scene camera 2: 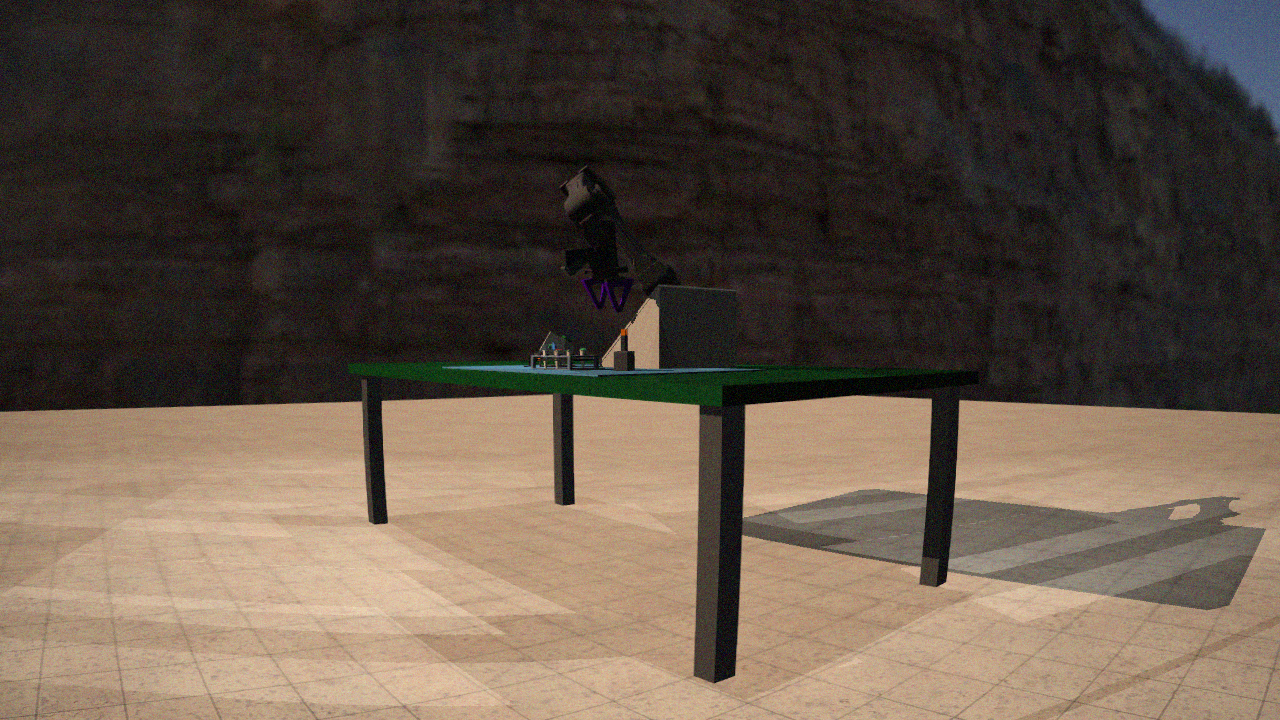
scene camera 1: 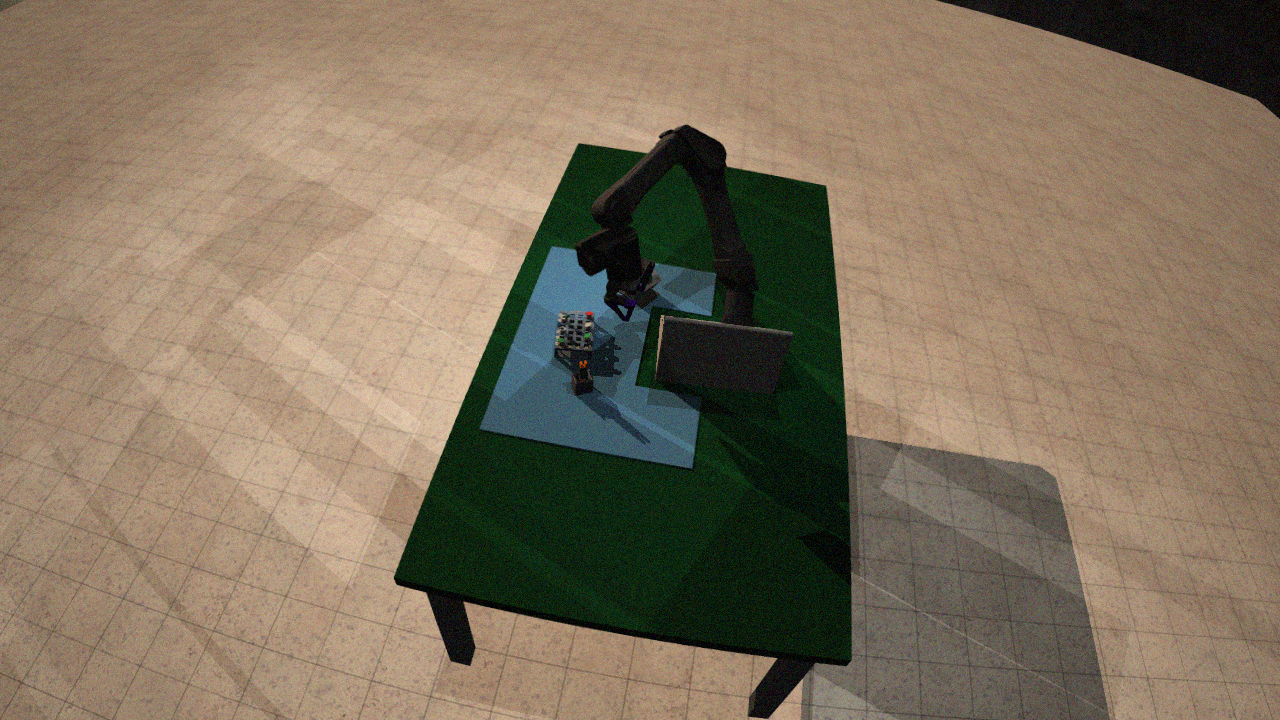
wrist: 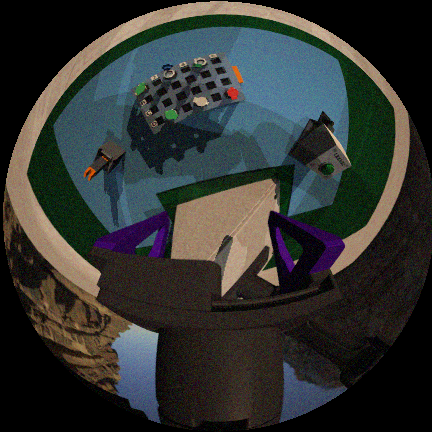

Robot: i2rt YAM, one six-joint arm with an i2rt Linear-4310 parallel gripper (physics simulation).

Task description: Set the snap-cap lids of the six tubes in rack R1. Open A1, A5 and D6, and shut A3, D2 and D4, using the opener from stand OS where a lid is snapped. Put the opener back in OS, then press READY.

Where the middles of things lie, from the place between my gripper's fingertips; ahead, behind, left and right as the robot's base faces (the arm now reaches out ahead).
My gripper is now 20 mm short of the grey box with green button [wrist: 317, 147], 200 mm to the left of it and 90 mm above it.
